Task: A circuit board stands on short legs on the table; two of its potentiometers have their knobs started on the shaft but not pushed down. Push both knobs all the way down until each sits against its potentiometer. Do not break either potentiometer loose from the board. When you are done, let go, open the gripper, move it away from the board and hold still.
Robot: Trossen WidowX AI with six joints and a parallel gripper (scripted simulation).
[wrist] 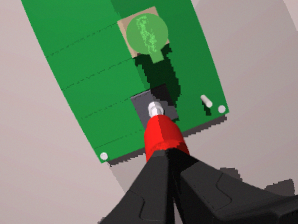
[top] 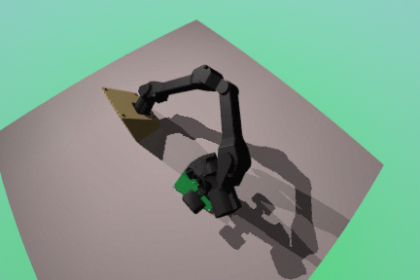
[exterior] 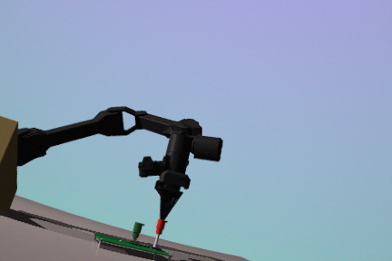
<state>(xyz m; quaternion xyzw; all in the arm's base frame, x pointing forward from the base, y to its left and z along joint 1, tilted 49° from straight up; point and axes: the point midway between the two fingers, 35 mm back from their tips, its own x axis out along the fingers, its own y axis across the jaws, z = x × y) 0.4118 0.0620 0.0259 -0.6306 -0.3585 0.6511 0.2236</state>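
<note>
My gripper tip is 50 mm past the green knob, 30 mm above it and 10 mm to the left of it. From my gripper tip the other things lie so: red knob (10 mm below).
</note>
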